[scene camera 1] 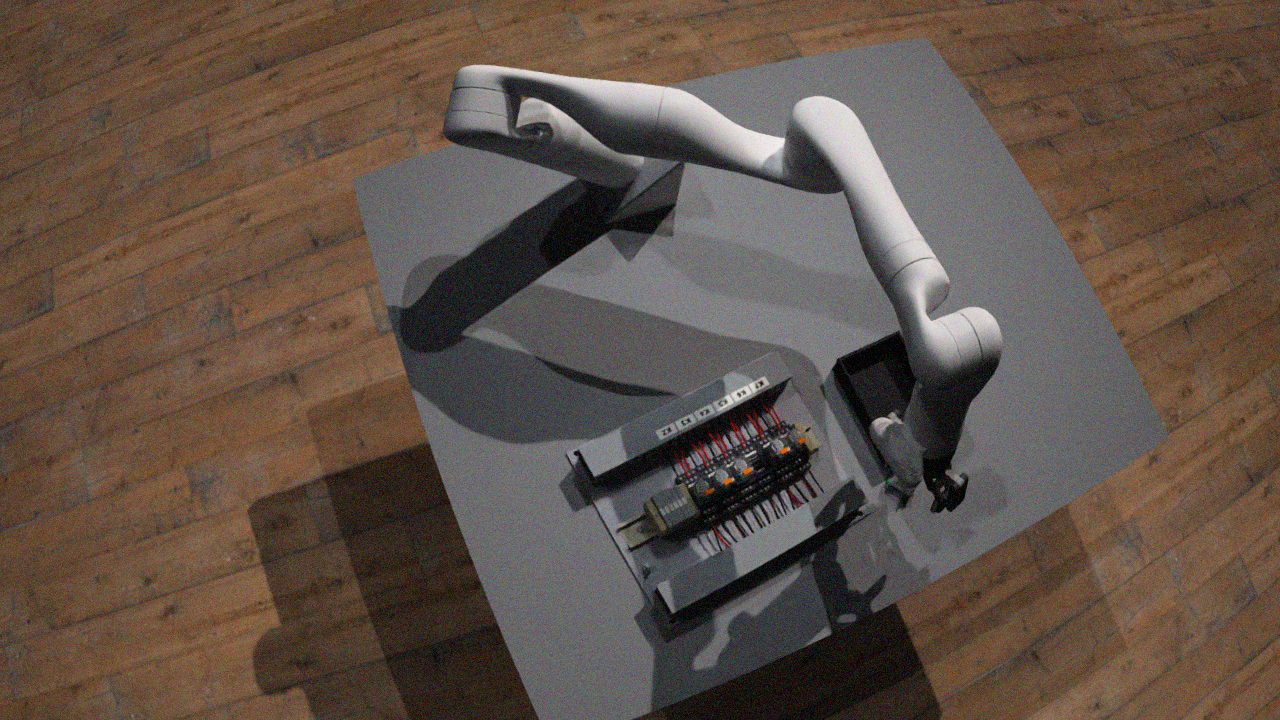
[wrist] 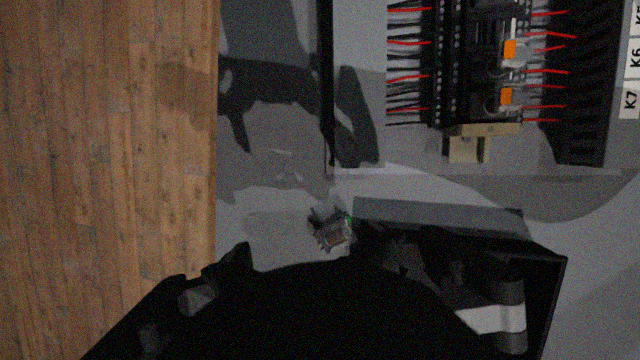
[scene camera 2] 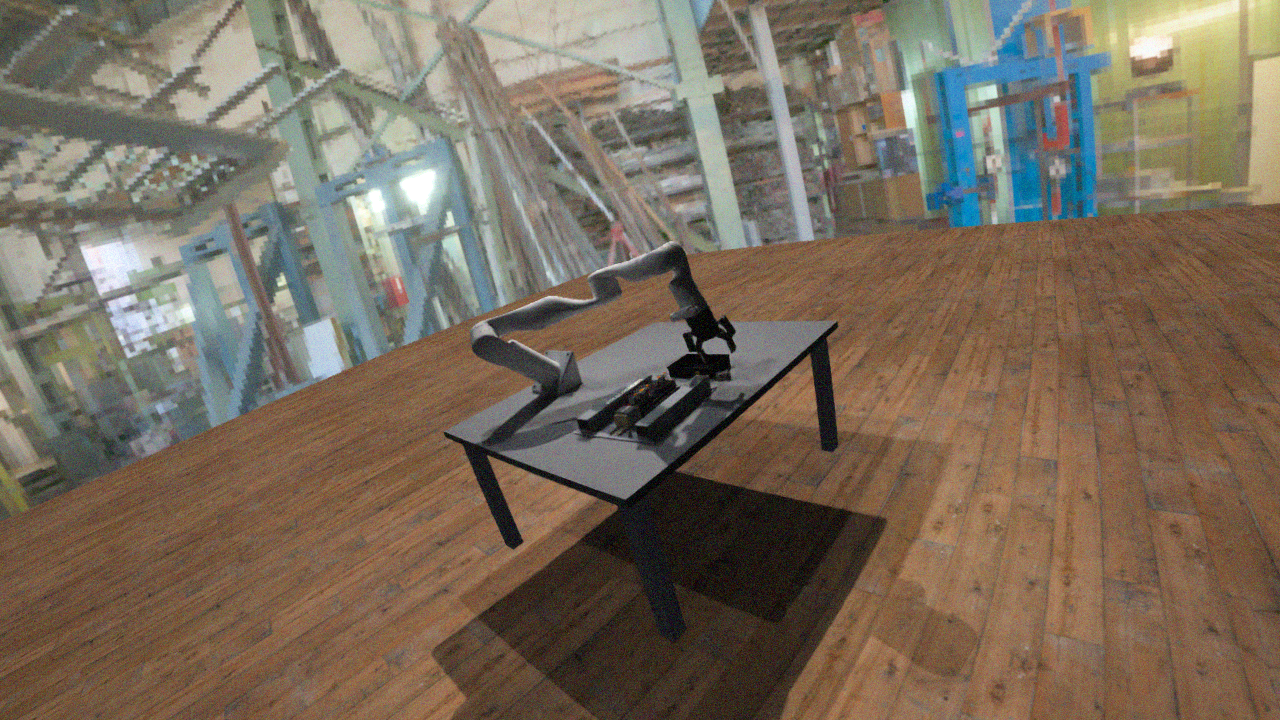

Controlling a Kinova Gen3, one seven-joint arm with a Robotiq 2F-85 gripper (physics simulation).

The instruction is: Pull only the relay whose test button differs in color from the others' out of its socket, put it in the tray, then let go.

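Places are measured from the arm's base along level axes (x ahead, y left, z up), in centimetres.
Pixels of known places: gripper, fingertip midpoint: (wrist: 307, 242) (scene camera 2: 720, 356); arm's base, link origin: (scene camera 1: 619, 159) (scene camera 2: 551, 374).
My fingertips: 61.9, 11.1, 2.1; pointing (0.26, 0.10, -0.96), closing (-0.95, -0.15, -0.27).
Observation:
Ahead of a thing's pixels: the offset from my fingertips to its top centre, as dx, dy, dz. "spot": to the spot under its first point.
A loose relay with a clear case and a green test button {-1.4, +1.9, -5.6} (scene camera 1: 900, 488) (wrist: 334, 236) lies on the table beside the dark tray {-12.8, +7.2, -4.2} (scene camera 1: 850, 422) (scene camera 2: 702, 368) (wrist: 440, 218), outside its wall and near a corner. Several relays with orange test buttons {-13.6, -18.8, -0.8} (scene camera 1: 742, 468) {-13.6, -13.2, -0.8} (wrist: 509, 49) sit in the socket row; a gap with a bare dark socket (scene camera 1: 760, 458) shows among them. My gripper (scene camera 1: 945, 488) (scene camera 2: 711, 347) (wrist: 307, 242) is open and empty, above the tray end and the loose relay. Its dark body hides part of the tray in the wrist view.
Two grey wire ducts {-23.6, -20.7, -3.5} (scene camera 1: 684, 416) {-3.5, -20.4, -3.5} (scene camera 1: 760, 544) flank the socket row, with red and black wires between. The far duct carries labels up to K7 {spot: -22.7, -10.5, -3.4} (wrist: 630, 100). A terminal block {-13.4, -28.9, -3.1} (scene camera 1: 671, 508) stands at the row's left end. The table's front edge is near the loose relay.

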